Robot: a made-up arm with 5 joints.
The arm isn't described. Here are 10 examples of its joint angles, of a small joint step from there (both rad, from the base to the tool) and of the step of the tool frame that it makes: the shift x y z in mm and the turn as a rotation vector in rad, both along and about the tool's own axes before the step.
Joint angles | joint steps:
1: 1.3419 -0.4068 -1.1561 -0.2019 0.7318 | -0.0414 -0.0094 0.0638 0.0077 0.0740
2: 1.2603 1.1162 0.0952 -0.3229 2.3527 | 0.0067 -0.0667 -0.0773 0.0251 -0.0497
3: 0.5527 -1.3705 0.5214 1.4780 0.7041 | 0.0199 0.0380 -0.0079 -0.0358 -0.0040
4: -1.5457 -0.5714 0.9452 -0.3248 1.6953 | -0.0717 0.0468 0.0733 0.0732 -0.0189
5: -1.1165 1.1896 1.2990 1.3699 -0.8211 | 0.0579 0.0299 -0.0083 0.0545 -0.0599
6: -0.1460 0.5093 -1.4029 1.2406 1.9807 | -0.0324 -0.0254 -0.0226 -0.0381 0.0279
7: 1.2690 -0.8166 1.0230 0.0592 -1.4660 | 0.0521 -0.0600 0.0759 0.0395 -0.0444
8: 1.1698 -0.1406 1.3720 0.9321 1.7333 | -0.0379 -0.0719 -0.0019 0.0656 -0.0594
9: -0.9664 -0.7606 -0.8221 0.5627 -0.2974 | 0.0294 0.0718 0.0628 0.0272 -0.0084
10: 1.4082 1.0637 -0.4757 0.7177 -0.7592 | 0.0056 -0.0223 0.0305 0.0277 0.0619
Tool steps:
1: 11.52 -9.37 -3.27 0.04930 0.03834 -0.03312
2: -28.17 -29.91 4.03 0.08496 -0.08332 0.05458
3: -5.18 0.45 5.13 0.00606 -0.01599 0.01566
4: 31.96 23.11 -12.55 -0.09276 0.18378 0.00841
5: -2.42 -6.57 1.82 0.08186 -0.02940 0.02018
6: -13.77 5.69 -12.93 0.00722 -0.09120 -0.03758
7: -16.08 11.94 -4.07 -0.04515 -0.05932 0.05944
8: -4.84 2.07 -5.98 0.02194 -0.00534 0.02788
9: -14.74 -39.71 21.10 0.14932 -0.06465 -0.01537
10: -3.69 -2.15 -1.14 0.02589 -0.02492 -0.05646
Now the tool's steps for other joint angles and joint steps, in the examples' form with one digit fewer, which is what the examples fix.
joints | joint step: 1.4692 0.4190 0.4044 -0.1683 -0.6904 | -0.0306 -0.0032 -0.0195 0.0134 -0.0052
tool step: 10.9 -2.3 0.5 0.0084 0.0247 -0.0133
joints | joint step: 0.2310 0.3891 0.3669 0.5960 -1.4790 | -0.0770 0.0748 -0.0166 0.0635 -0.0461
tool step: -13.0 -21.6 10.8 0.0204 -0.1205 -0.0300
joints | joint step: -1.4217 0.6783 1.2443 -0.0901 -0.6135 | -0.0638 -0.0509 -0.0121 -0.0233 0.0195
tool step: 11.5 9.3 -1.8 -0.0789 0.0376 -0.0818
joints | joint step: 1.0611 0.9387 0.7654 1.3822 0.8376 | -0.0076 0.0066 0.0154 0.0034 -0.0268
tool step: 1.7 -1.5 4.6 0.0228 0.0135 0.0265
